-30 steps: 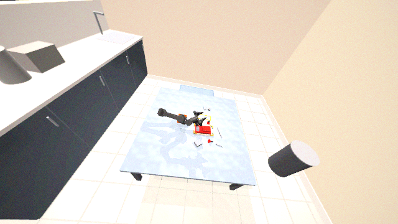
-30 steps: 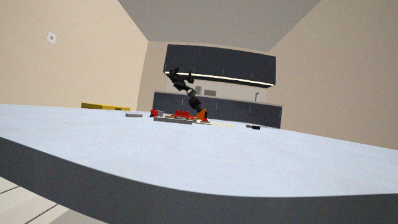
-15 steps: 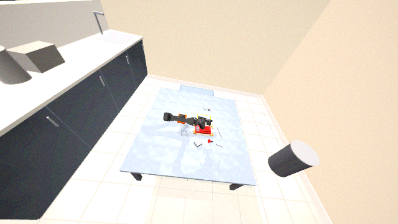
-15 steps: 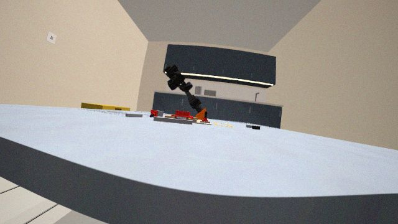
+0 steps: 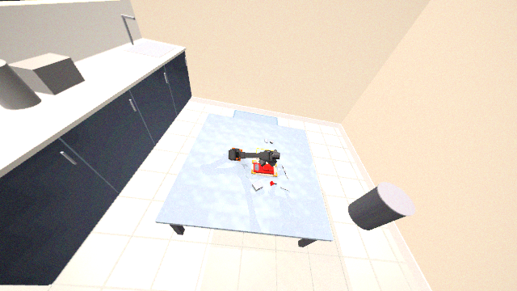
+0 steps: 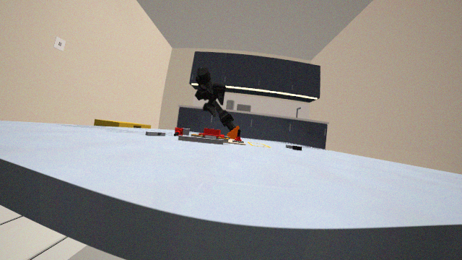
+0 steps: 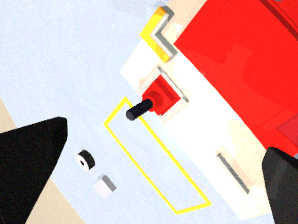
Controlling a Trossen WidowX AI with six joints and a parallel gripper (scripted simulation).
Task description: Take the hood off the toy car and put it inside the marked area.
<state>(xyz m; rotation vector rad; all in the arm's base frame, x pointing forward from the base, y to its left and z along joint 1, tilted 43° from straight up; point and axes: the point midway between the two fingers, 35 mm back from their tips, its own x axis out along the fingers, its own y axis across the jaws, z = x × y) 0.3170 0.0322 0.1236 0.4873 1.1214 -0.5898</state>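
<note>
The hood is 100 mm below my gripper tip and 10 mm to the right of it.
</note>
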